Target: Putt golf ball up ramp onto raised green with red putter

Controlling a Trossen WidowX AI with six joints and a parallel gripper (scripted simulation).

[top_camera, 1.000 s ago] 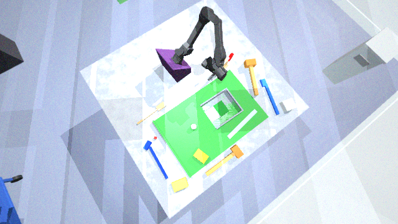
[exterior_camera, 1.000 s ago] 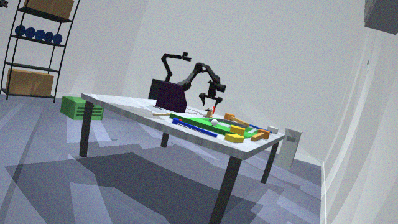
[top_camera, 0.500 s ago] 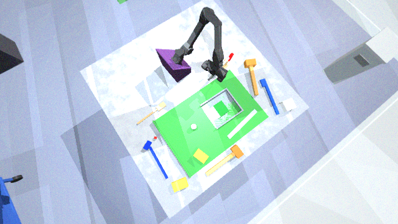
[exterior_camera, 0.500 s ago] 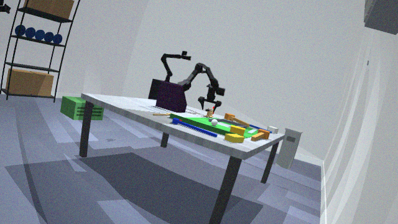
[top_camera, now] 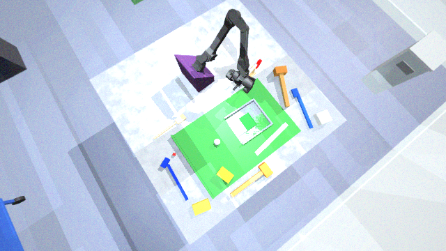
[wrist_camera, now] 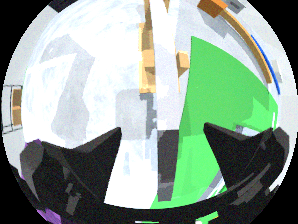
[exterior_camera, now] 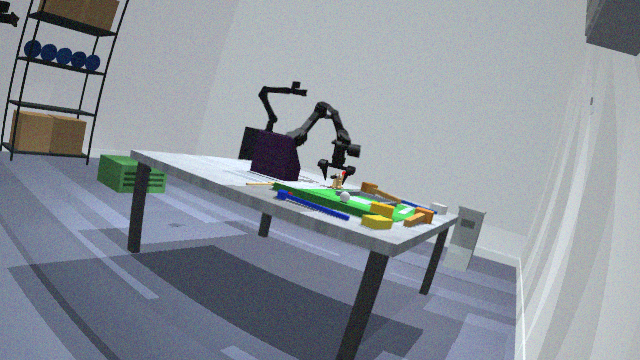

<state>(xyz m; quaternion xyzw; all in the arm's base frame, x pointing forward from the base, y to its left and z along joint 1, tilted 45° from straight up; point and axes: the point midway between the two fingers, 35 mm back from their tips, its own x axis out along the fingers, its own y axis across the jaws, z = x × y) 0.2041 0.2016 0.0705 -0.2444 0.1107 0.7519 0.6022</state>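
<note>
Right now my gripper tip is 8 cm to the right of the putter, 3 cm below it and 3 cm past it. The rest, counted from my gripper tip: green mat (27 cm ahead, 21 cm to the right, 3 cm below); then white golf ball (35 cm to the right, 25 cm ahead, 1 cm below); then white bar (43 cm ahead, 4 cm to the right, 3 cm below).
</note>
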